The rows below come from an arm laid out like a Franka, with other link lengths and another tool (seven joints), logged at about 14 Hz.
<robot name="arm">
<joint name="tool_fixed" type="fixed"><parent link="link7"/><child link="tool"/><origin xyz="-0.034 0.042 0.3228" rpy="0.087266 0 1.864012"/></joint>
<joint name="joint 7" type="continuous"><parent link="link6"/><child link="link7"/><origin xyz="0.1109 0 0" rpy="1.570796 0 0"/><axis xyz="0 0 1"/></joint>
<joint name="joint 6" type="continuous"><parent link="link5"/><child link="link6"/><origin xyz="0 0 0" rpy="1.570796 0 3.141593"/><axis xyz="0 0 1"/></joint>
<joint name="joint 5" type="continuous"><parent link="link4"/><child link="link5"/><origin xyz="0.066 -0.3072 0" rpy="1.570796 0 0"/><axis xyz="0 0 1"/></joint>
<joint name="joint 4" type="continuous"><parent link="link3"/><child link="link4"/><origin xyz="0.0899 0 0" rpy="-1.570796 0 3.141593"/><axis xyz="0 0 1"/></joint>
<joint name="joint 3" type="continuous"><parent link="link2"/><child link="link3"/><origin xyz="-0.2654 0 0" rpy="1.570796 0 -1.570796"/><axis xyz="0 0 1"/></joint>
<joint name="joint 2" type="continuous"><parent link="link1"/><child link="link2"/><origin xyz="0 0 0" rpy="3.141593 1.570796 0"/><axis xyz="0 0 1"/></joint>
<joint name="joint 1" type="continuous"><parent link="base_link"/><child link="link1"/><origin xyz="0 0 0.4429" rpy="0 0 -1.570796"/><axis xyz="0 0 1"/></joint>
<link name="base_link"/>
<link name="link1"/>
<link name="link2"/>
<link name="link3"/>
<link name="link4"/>
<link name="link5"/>
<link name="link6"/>
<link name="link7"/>
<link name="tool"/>
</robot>
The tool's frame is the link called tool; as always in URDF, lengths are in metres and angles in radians. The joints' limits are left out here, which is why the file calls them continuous.
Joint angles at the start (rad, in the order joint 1, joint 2, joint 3, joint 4, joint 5, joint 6, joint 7): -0.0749 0.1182 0.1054 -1.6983 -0.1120 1.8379 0.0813
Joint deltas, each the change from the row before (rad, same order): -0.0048 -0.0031 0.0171 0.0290 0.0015 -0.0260 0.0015; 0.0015 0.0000 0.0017 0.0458 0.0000 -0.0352 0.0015; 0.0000 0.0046 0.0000 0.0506 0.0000 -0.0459 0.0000; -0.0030 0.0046 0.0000 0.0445 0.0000 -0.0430 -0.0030; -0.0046 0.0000 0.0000 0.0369 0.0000 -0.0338 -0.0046; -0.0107 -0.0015 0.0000 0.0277 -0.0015 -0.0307 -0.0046
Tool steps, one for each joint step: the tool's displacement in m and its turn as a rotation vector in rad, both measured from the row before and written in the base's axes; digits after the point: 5 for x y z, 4 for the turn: 0.00172 0.00640 0.01090 0.0027 -0.0065 0.0075; 0.00293 0.00108 0.01535 0.0000 -0.0109 -0.0023; -0.00002 -0.00088 0.01392 -0.0001 -0.0003 -0.0051; -0.00145 -0.00249 0.01167 -0.0002 0.0032 -0.0048; -0.00099 -0.00317 0.01178 -0.0003 -0.0028 -0.0038; -0.00310 -0.00673 0.00923 -0.0020 0.0017 -0.0094
